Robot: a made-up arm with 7 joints. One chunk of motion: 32 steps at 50 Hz.
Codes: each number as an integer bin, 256 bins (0 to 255) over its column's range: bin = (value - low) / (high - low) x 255, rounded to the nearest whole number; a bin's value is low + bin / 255 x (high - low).
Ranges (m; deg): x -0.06..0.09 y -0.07..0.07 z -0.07..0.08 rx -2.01..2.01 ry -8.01..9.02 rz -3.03..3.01
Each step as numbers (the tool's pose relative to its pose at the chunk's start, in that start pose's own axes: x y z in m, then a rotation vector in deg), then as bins.
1 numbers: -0.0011 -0.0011 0.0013 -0.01 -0.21 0.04
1 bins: 100 125 121 127 117 130
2 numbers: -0.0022 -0.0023 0.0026 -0.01 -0.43 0.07
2 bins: 98 123 123 127 113 131
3 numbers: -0.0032 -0.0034 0.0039 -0.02 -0.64 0.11
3 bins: 97 121 126 126 110 133
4 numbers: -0.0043 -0.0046 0.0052 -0.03 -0.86 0.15
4 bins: 95 119 128 126 107 134
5 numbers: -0.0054 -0.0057 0.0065 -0.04 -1.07 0.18
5 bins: 93 117 130 125 104 136
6 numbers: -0.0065 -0.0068 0.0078 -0.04 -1.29 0.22
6 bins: 91 115 132 125 101 137
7 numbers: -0.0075 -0.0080 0.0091 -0.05 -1.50 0.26
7 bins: 89 113 134 124 97 139
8 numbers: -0.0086 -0.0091 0.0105 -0.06 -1.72 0.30
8 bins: 87 111 137 124 94 141
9 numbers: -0.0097 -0.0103 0.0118 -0.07 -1.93 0.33
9 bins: 86 109 139 123 91 142
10 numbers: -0.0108 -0.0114 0.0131 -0.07 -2.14 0.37
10 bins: 84 107 141 123 88 144
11 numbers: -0.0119 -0.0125 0.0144 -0.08 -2.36 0.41
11 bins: 82 105 143 122 85 145
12 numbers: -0.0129 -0.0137 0.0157 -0.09 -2.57 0.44
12 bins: 80 103 146 122 81 146
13 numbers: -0.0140 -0.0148 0.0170 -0.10 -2.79 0.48
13 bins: 78 101 148 121 78 148
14 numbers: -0.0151 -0.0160 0.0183 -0.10 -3.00 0.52
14 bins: 76 98 150 121 75 150
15 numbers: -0.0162 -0.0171 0.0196 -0.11 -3.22 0.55
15 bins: 74 96 152 121 72 151
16 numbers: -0.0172 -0.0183 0.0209 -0.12 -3.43 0.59
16 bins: 73 94 155 120 69 153
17 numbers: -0.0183 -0.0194 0.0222 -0.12 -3.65 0.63
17 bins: 71 92 157 120 65 155
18 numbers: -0.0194 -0.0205 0.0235 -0.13 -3.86 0.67
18 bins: 69 90 159 119 62 156
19 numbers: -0.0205 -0.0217 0.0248 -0.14 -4.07 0.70
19 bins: 67 88 161 119 59 157
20 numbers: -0.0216 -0.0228 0.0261 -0.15 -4.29 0.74
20 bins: 65 86 163 118 56 159
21 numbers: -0.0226 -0.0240 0.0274 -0.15 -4.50 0.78
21 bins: 64 84 166 118 53 161
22 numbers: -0.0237 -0.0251 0.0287 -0.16 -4.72 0.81
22 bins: 62 82 168 117 49 162
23 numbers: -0.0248 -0.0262 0.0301 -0.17 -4.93 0.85
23 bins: 60 80 170 117 46 164
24 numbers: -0.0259 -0.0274 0.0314 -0.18 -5.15 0.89
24 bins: 58 78 172 116 43 165
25 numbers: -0.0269 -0.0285 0.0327 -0.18 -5.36 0.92
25 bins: 56 76 175 116 40 167
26 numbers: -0.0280 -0.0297 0.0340 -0.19 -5.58 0.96
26 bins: 54 73 177 115 36 168
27 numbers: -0.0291 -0.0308 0.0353 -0.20 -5.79 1.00
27 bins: 53 71 179 115 33 170
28 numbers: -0.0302 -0.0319 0.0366 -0.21 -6.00 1.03
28 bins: 51 69 181 114 30 171
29 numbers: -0.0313 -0.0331 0.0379 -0.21 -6.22 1.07
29 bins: 49 67 183 114 27 173
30 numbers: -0.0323 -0.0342 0.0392 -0.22 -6.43 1.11
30 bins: 47 65 186 114 24 175
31 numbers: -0.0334 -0.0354 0.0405 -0.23 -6.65 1.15
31 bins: 45 63 188 113 20 176
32 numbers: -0.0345 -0.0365 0.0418 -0.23 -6.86 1.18
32 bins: 43 61 190 113 17 178
